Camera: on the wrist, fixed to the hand. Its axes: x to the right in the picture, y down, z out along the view.
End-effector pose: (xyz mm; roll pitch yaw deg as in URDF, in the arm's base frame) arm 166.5 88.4 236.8 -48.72 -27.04 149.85
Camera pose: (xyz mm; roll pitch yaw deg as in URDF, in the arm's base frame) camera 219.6 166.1 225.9 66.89 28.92 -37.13
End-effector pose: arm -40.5 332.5 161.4 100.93 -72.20 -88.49
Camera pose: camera 44.8 298.4 138.1 -69.29 66.96 102.37
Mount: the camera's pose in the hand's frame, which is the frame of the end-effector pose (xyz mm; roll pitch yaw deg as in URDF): -11.1 -57.0 -74.9 21.61 -3.23 174.42
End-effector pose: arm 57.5 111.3 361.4 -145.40 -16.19 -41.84
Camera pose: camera 33.0 139.2 448.6 167.82 22.00 141.12
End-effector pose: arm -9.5 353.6 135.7 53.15 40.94 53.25
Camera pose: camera -70.6 314.8 74.6 -30.92 -47.34 -127.86
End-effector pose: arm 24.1 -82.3 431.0 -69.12 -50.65 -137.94
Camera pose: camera -15.9 3.2 439.3 83.72 54.41 33.44
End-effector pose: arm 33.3 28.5 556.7 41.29 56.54 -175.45
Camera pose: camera 118.0 28.6 514.2 -15.99 -62.58 0.10
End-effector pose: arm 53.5 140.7 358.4 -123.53 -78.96 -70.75
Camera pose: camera -5.2 214.9 364.5 149.68 85.38 113.99
